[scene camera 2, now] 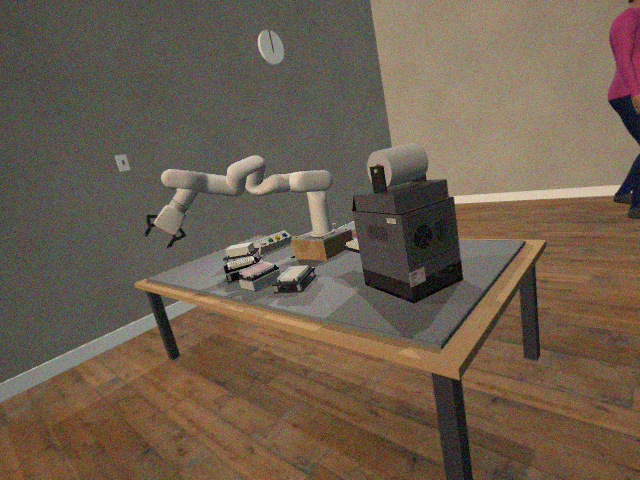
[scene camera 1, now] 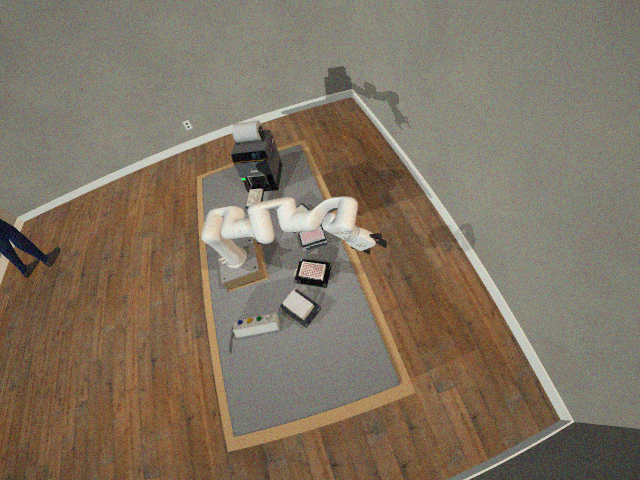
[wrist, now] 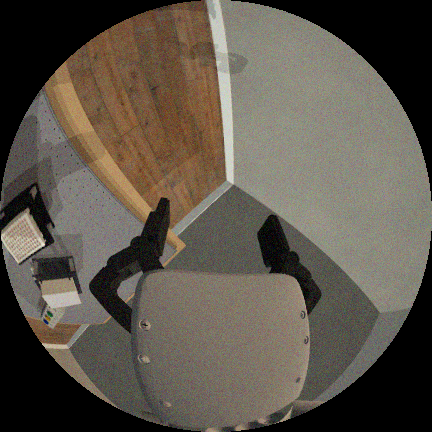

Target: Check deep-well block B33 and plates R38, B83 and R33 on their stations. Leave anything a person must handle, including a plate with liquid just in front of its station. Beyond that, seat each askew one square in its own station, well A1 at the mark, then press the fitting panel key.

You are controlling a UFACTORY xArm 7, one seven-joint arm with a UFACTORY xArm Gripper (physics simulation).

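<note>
My gripper [scene camera 1: 376, 244] [scene camera 2: 157, 241] [wrist: 218, 217] is open and empty, high beyond the table's long edge, away from the plates. A white block or plate [scene camera 1: 298, 303] [scene camera 2: 240, 249] [wrist: 61, 292] is on a dark station [wrist: 55, 269]. A plate with red-looking wells [scene camera 1: 313, 270] [wrist: 23, 237] sits on a black station next to it. A pink-topped plate [scene camera 1: 312, 236] [scene camera 2: 258, 269] sits on the following station. A pale plate [scene camera 2: 295, 273] is on the station nearest the machine; the arm mostly hides it in scene camera 1. Labels, A1 marks and exact seating are too small to read. The key panel [scene camera 1: 256, 326] [scene camera 2: 275, 240] [wrist: 52, 315] has coloured keys.
A dark machine [scene camera 1: 255, 160] [scene camera 2: 408, 242] with a white roll on top and a green light stands at one table end. A pale flat item [scene camera 1: 254, 197] lies before it. The arm stands on a wooden base [scene camera 2: 310, 248]. A person [scene camera 1: 20, 242] [scene camera 2: 626, 62] stands away from the table.
</note>
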